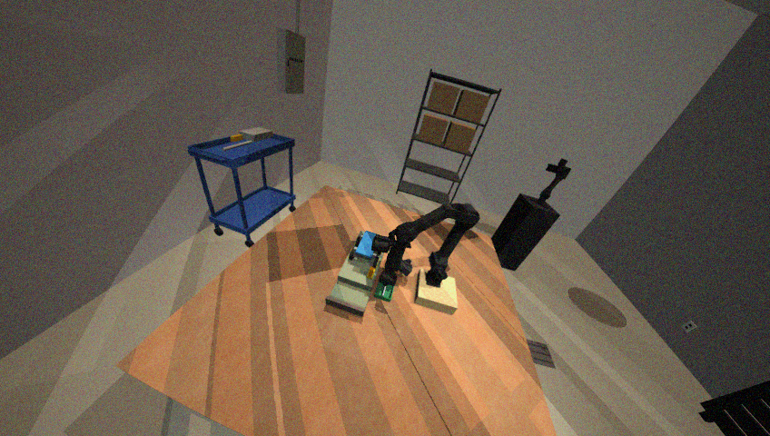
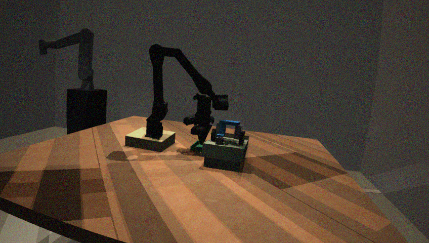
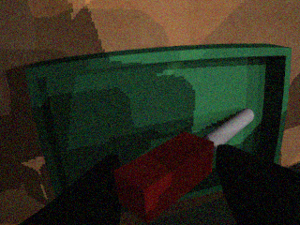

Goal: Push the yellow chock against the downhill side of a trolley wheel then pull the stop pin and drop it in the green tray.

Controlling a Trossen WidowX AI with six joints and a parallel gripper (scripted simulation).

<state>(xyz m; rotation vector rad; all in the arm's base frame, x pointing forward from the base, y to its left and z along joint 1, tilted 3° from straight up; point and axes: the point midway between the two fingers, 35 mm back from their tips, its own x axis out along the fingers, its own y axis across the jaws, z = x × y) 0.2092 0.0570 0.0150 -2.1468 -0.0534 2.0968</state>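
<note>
The red-headed stop pin lies 2 cm to the left of my gripper tip. The rest, counted from my gripper tip: ramp (12 cm ahead, 9 cm to the right, 2 cm above); then green tray (4 cm below, 1 cm to the left); then yellow chock (7 cm ahead, 5 cm above).
</note>
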